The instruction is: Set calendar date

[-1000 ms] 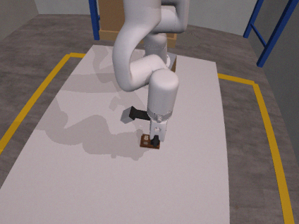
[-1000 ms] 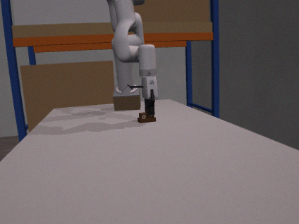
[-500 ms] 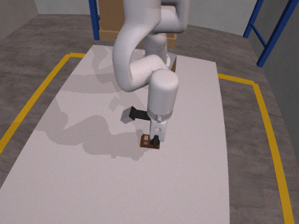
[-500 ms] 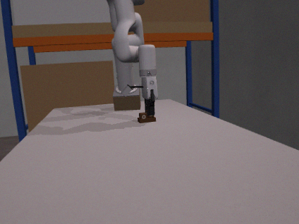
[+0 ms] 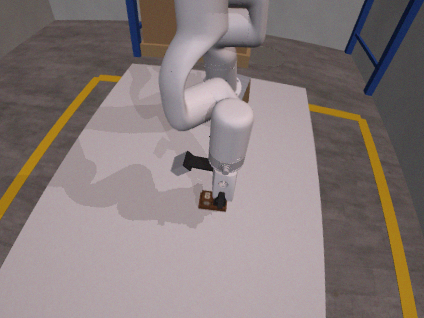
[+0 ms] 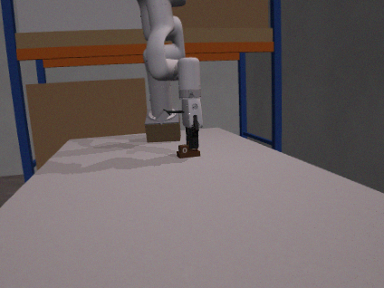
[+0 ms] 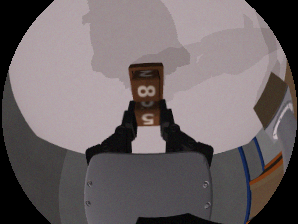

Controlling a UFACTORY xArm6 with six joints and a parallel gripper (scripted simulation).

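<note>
Now: the brown calendar tray 2 cm to the right of my hand and 4 cm below it. Round my hand: brown digit cube (1 cm below).
</note>
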